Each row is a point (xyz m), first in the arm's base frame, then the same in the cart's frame.
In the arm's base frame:
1: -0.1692 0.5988 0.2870
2: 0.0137 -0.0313 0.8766
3: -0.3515 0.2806 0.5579
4: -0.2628 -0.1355 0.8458
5: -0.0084 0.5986 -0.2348
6: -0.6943 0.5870 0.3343
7: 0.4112 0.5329 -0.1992
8: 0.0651 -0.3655 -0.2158
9: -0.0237 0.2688 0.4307
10: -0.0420 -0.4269 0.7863
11: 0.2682 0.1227 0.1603
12: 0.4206 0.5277 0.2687
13: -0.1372 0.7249 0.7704
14: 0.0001 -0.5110 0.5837
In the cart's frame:
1: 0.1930 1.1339 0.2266
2: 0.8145 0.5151 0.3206
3: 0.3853 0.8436 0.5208
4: 0.6895 0.4335 0.5775
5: -0.2391 1.0989 -0.1053
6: 0.0531 1.1687 0.7338
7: -0.0580 0.9994 -0.4781
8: -0.1875 0.1336 -0.0769
9: 0.3814 0.7989 0.1719
10: 0.7137 0.1223 0.3781
11: 0.2319 0.6177 -0.1809
12: 0.3835 1.0124 -0.3232
13: 0.6558 1.2764 0.3535
14: 0.5395 0.0268 0.2761

